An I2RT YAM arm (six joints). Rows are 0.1 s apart.
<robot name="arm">
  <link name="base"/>
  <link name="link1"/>
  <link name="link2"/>
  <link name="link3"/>
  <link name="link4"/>
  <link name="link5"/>
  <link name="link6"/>
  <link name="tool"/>
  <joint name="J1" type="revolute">
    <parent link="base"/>
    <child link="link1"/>
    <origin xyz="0 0 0.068"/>
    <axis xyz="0 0 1"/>
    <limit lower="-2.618" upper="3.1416"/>
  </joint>
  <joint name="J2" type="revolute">
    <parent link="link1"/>
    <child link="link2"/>
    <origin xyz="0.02 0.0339 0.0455"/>
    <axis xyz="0 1 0"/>
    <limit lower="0" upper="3.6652"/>
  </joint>
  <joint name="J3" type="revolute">
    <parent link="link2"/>
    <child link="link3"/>
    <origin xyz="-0.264 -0.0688 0"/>
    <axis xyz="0 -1 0"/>
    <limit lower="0" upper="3.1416"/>
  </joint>
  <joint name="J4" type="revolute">
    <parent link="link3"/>
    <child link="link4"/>
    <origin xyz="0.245 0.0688 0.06"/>
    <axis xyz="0 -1 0"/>
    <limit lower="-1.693" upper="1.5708"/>
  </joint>
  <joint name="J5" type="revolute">
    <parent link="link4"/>
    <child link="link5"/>
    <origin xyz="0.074 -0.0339 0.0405"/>
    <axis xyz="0 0 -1"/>
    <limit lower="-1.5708" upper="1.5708"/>
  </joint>
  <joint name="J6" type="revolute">
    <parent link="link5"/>
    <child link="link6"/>
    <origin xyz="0.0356 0 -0.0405"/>
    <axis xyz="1 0 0"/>
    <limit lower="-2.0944" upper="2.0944"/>
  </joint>
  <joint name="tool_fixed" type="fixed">
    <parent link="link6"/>
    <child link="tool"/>
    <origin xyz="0 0 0" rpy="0 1.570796 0"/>
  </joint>
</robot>
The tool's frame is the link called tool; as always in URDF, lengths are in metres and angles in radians.
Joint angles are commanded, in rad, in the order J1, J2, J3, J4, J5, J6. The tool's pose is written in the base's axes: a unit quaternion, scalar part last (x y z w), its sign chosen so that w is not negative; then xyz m. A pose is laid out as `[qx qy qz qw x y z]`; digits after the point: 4 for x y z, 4 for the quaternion.
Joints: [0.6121 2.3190 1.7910 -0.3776 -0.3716 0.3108]
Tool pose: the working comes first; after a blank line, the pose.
Where each joint sits with the arm in this pose, in the base's axes (m; each line is computed from the numbers above, not from the rounded line before):
J1: 0.0000 0.0000 0.0680
J2: -0.0031 0.0392 0.1135
J3: 0.1834 0.0861 0.3070
J4: 0.3418 0.2814 0.2354
J5: 0.4248 0.2982 0.2022
J6: 0.4080 0.3022 0.1511
the tool: 0.4080 0.3022 0.1511

[-0.1990 0.9094 0.2992 0.2096 0.4080 0.3022 0.1511]
